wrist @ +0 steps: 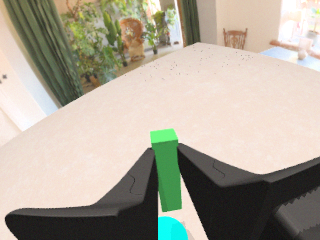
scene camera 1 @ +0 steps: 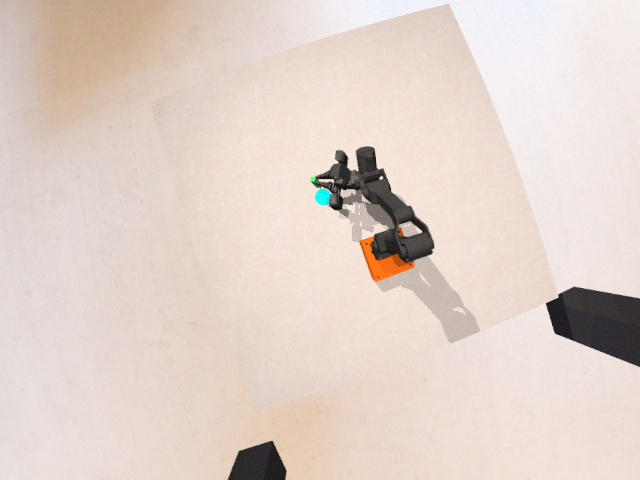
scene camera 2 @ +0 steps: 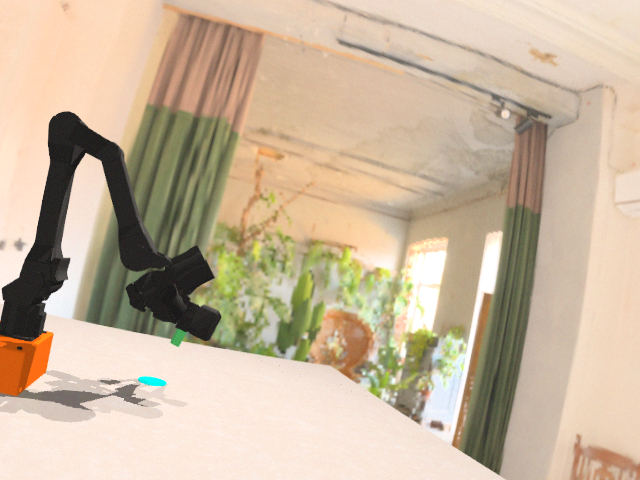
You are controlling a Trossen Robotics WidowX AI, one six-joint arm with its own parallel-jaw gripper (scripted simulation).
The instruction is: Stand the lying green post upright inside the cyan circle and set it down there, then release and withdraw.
Labels:
my gripper: holds a green post (wrist: 164, 142)

